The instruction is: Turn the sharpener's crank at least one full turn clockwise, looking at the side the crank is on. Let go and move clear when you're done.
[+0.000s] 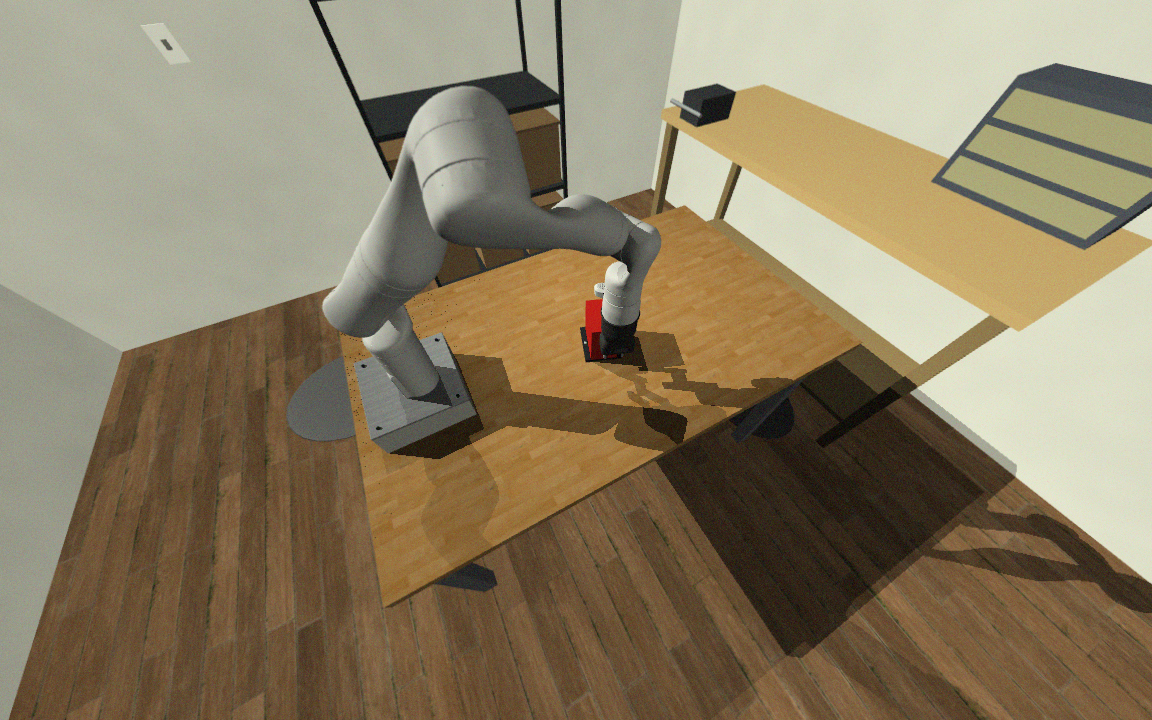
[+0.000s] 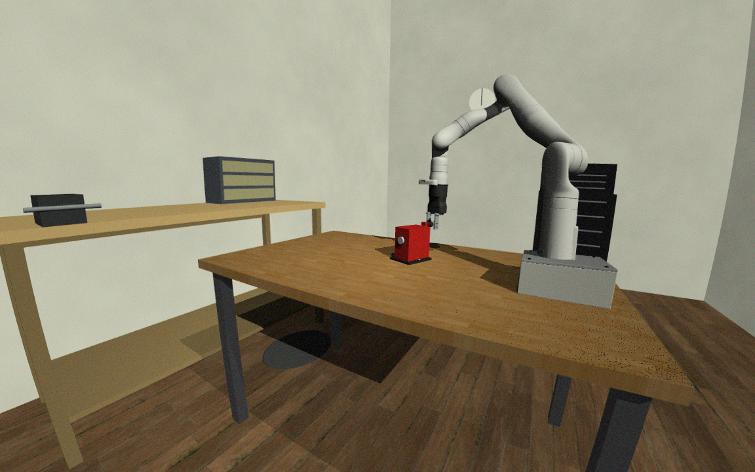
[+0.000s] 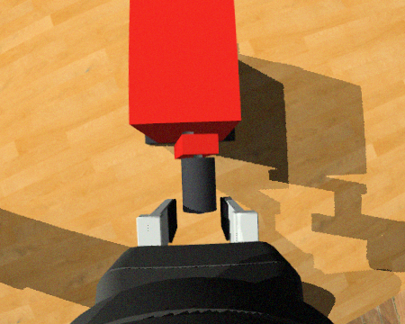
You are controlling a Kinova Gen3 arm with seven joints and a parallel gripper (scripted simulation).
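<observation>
The dark cylindrical handle is 10 mm ahead of my hand and 20 mm to the left of it.
</observation>
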